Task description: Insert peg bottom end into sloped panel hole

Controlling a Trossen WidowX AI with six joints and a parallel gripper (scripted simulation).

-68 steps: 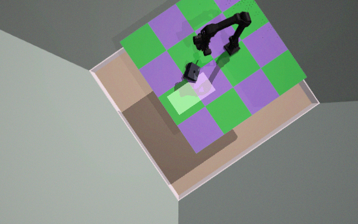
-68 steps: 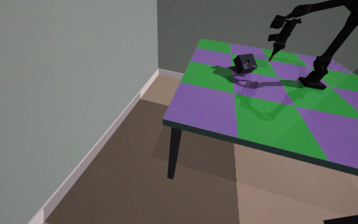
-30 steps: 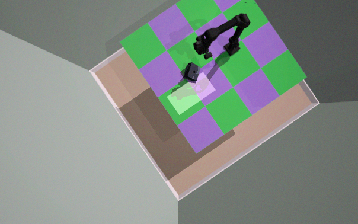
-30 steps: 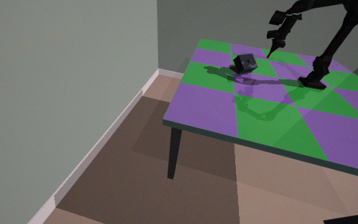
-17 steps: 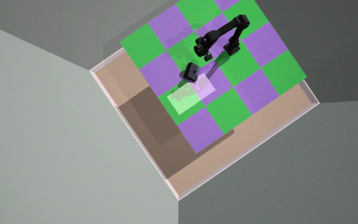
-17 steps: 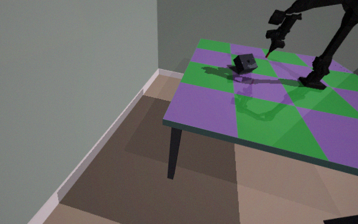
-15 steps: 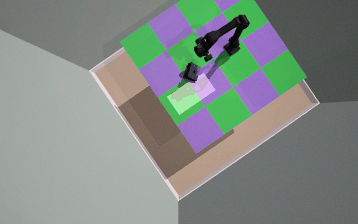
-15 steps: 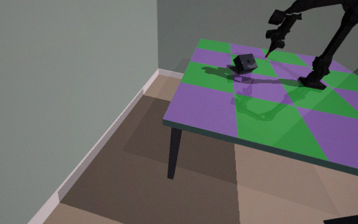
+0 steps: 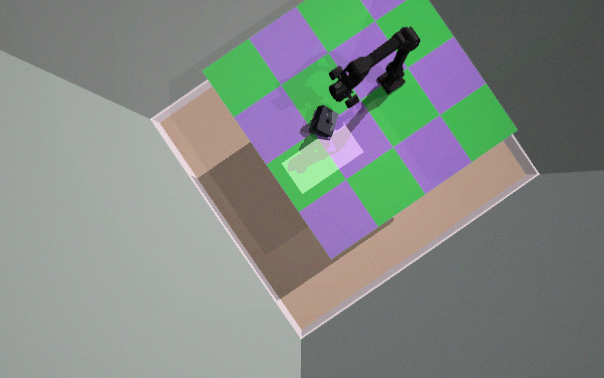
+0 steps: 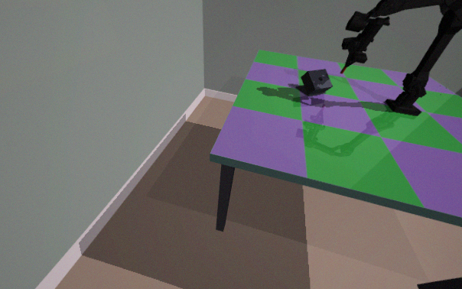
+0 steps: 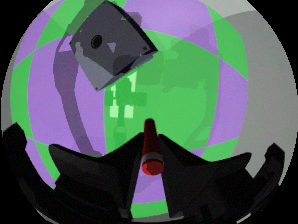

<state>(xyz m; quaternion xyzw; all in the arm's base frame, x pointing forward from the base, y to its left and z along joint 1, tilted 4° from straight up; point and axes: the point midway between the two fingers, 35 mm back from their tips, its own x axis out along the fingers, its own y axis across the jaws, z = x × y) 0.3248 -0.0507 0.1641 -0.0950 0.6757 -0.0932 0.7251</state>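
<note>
The dark sloped panel is 12 cm ahead of my gripper tip, 7 cm to the left of it and 8 cm below it. Round my gripper tip: red peg: 2 cm above.
</note>
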